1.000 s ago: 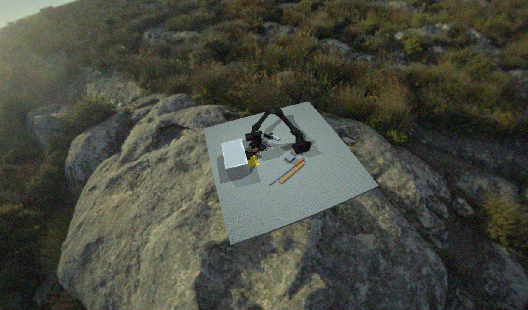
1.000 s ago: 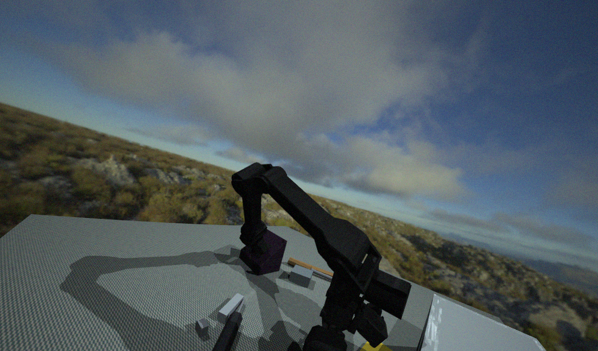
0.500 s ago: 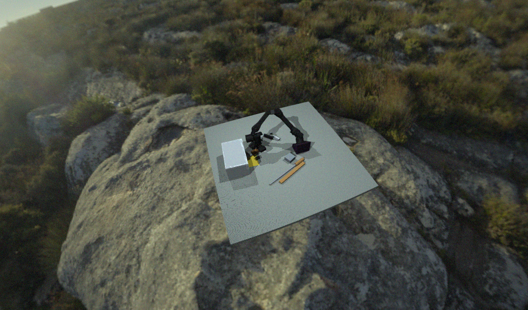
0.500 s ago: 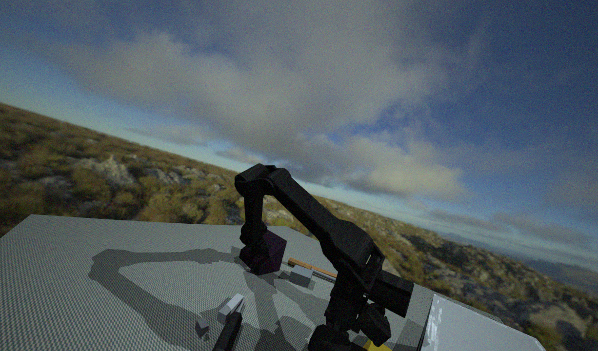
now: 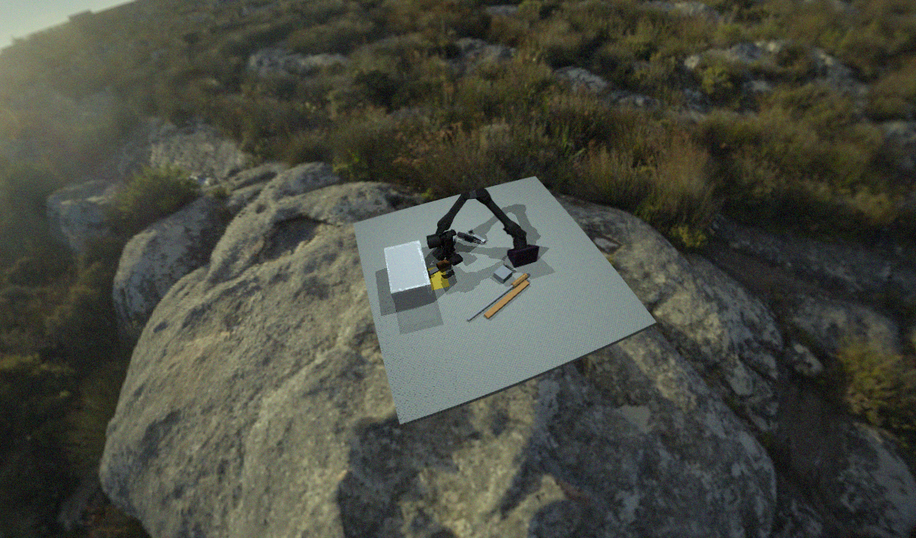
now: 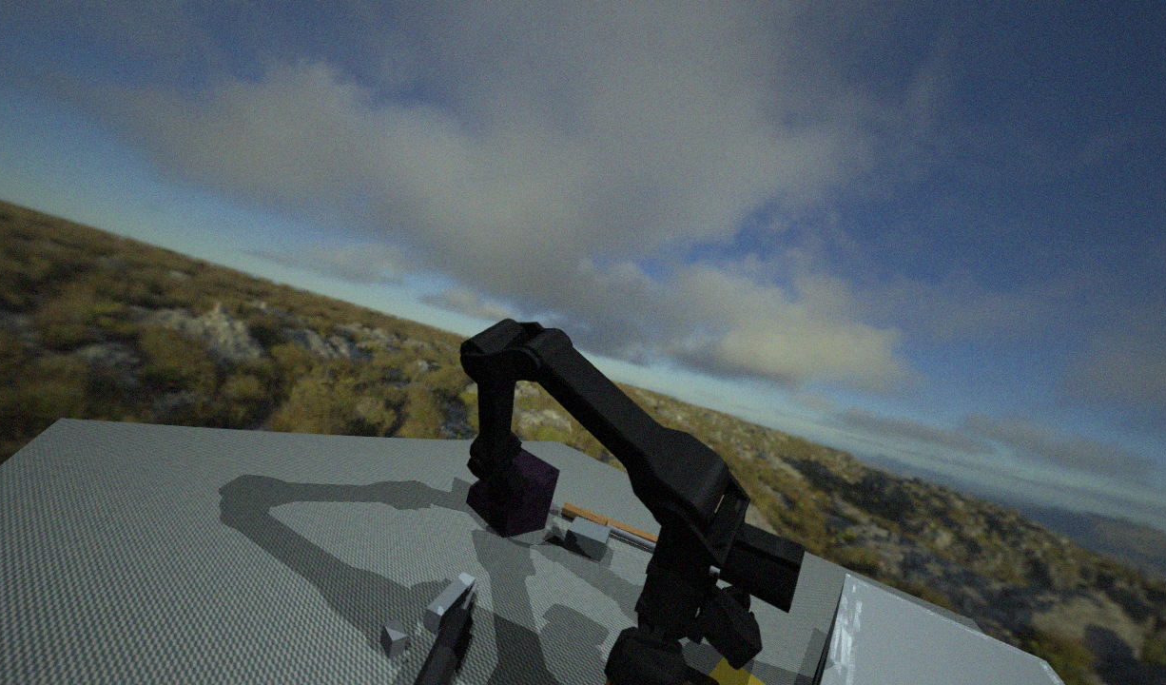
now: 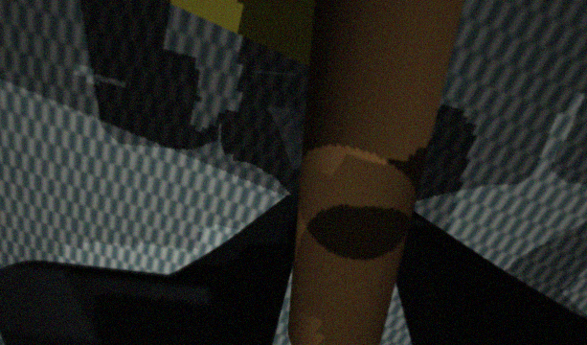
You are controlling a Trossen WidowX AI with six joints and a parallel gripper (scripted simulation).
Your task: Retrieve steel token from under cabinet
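The grey bar is 220 mm behind my gripper tip and 90 mm to the right of it. From my gripper tip the other things lie so: grey block 220 mm behind, 210 mm to the left, 10 mm above; then small grey cube 200 mm behind, 170 mm to the right; then wooden stick 170 mm behind, 350 mm to the left.
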